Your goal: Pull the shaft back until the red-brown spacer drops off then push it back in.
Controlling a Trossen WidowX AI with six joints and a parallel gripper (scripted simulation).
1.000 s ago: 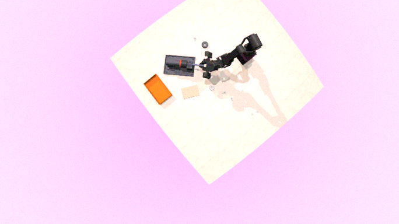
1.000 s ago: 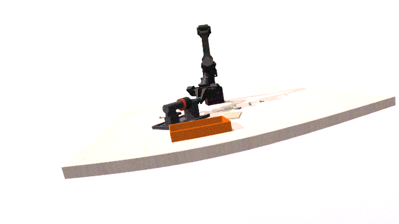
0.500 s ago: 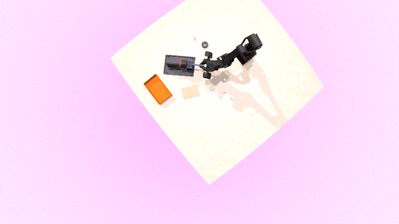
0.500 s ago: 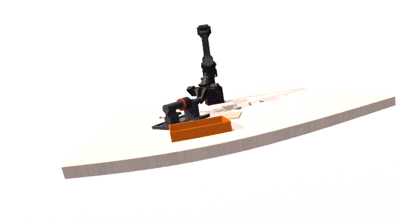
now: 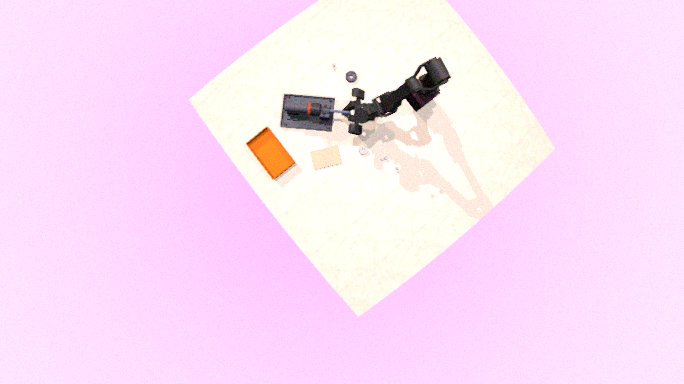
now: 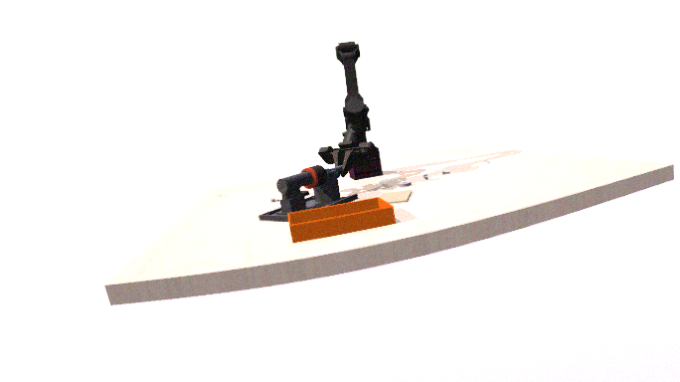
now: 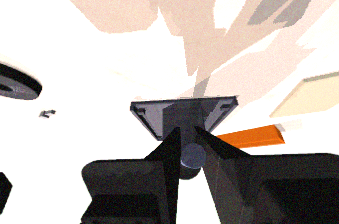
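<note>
Now: gripper tip 130 mm short of the support block, 90 mm to the left of it and 10 mm above it. The rest, counted from my gripper tip: red-brown spacer (110 mm ahead, 80 mm to the right, 20 mm above); tan pad (150 mm ahead, 130 mm to the left, 50 mm below); orange tray (350 mm ahead, 50 mm below, 10 mm to the right).
</note>
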